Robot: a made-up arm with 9 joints. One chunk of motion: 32 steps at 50 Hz.
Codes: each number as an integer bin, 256 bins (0 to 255) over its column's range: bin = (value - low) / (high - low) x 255, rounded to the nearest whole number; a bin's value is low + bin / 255 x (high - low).
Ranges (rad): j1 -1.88..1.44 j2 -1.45..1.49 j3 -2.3..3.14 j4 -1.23..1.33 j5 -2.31..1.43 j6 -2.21..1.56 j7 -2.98..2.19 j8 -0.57..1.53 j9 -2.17..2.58
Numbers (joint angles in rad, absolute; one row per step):
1: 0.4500 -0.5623 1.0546 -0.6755 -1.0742 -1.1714 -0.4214 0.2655 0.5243
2: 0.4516 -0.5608 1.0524 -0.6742 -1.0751 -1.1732 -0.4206 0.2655 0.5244
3: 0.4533 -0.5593 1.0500 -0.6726 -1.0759 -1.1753 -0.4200 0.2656 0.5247
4: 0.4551 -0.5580 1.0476 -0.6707 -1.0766 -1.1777 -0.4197 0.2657 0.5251
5: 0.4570 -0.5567 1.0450 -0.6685 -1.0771 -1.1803 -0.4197 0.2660 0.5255
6: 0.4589 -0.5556 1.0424 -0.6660 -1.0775 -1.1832 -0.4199 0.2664 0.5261
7: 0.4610 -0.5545 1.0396 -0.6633 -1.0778 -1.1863 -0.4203 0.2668 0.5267
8: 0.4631 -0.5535 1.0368 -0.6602 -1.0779 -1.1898 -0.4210 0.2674 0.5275
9: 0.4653 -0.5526 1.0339 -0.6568 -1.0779 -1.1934 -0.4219 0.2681 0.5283
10: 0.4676 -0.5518 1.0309 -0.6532 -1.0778 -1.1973 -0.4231 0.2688 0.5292
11: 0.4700 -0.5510 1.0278 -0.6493 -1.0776 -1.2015 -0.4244 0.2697 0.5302
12: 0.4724 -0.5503 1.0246 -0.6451 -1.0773 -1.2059 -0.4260 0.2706 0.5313
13: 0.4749 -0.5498 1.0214 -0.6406 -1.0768 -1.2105 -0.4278 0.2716 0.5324
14: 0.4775 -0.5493 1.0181 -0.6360 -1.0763 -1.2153 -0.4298 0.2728 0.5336
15: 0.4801 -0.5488 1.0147 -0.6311 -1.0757 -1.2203 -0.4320 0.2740 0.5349
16: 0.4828 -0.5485 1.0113 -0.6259 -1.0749 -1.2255 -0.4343 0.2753 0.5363
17: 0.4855 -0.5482 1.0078 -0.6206 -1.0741 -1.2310 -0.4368 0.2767 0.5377
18: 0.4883 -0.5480 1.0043 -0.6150 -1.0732 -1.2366 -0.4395 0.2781 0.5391
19: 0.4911 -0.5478 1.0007 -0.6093 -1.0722 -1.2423 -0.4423 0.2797 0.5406
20: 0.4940 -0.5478 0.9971 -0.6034 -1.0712 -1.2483 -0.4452 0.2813 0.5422
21: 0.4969 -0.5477 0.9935 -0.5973 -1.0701 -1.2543 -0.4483 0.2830 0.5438
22: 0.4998 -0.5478 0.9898 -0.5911 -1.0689 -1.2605 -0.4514 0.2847 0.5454
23: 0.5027 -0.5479 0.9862 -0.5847 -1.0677 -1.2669 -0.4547 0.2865 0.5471
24: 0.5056 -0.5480 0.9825 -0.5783 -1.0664 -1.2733 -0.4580 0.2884 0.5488
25: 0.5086 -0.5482 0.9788 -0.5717 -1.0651 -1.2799 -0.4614 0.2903 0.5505
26: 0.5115 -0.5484 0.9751 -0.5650 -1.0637 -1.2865 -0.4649 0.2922 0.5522
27: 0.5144 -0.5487 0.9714 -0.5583 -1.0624 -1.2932 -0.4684 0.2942 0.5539
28: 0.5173 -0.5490 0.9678 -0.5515 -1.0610 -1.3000 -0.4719 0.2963 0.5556
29: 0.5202 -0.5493 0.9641 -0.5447 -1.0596 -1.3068 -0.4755 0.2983 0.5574
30: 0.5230 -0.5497 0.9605 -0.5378 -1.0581 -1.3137 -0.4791 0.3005 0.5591
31: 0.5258 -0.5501 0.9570 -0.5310 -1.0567 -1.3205 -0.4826 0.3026 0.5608
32: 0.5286 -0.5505 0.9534 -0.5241 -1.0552 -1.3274 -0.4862 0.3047 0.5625
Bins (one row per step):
1: 179 77 157 55 84 70 126 101 145
2: 179 77 157 55 84 70 126 101 145
3: 179 77 157 56 84 70 126 101 145
4: 179 77 157 56 84 70 126 101 145
5: 179 77 157 56 84 70 126 102 145
6: 180 78 157 56 84 69 126 102 145
7: 180 78 157 56 84 69 126 102 145
8: 180 78 156 57 84 69 126 102 145
9: 180 78 156 57 84 69 126 102 145
10: 180 78 156 57 84 68 126 102 145
11: 180 78 156 58 84 68 126 102 145
12: 181 78 156 58 84 68 126 102 145
13: 181 78 156 59 84 68 126 102 145
14: 181 78 156 59 84 67 126 102 145
15: 181 78 155 60 84 67 126 102 145
16: 181 78 155 60 84 67 126 103 145
17: 182 78 155 61 84 66 125 103 145
18: 182 78 155 61 84 66 125 103 145
19: 182 78 155 62 84 65 125 103 146
20: 182 78 155 62 84 65 125 103 146
21: 183 78 154 63 85 65 125 104 146
22: 183 78 154 64 85 64 125 104 146
23: 183 78 154 64 85 64 125 104 146
24: 183 78 154 65 85 63 124 104 146
25: 183 78 154 66 85 63 124 104 146
26: 184 78 154 66 85 62 124 105 146
27: 184 78 153 67 85 62 124 105 146
28: 184 78 153 68 85 62 124 105 146
29: 184 78 153 68 85 61 124 105 146
30: 185 78 153 69 85 61 123 106 147
31: 185 78 153 70 85 60 123 106 147
32: 185 78 153 70 86 60 123 106 147

